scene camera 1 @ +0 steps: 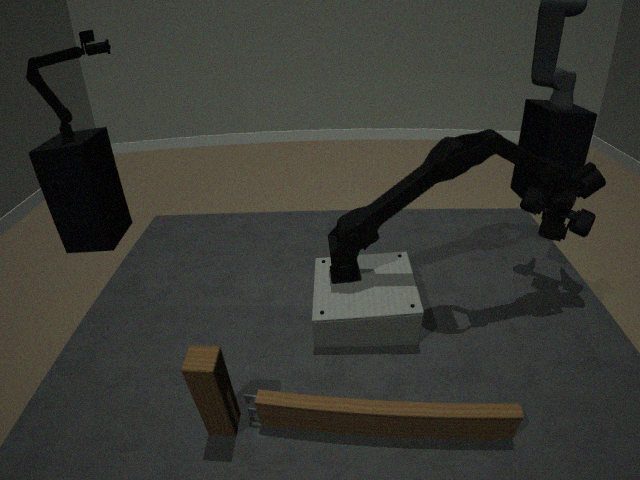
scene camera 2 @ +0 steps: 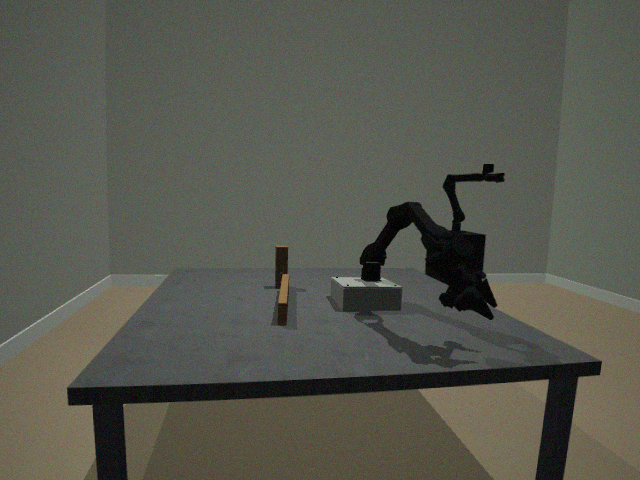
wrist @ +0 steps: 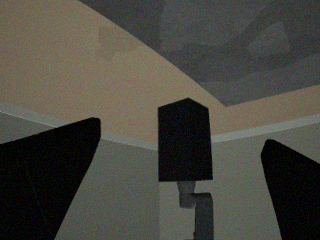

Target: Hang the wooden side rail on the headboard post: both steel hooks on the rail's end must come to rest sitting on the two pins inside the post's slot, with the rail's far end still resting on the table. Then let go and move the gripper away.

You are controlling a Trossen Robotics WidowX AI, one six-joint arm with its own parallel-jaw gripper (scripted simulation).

My gripper is open, with nothing in its grasp. Also in view: a wooden side rail and a wooden headboard post.
My gripper shows as well in scene camera 1 and in the wrist view.
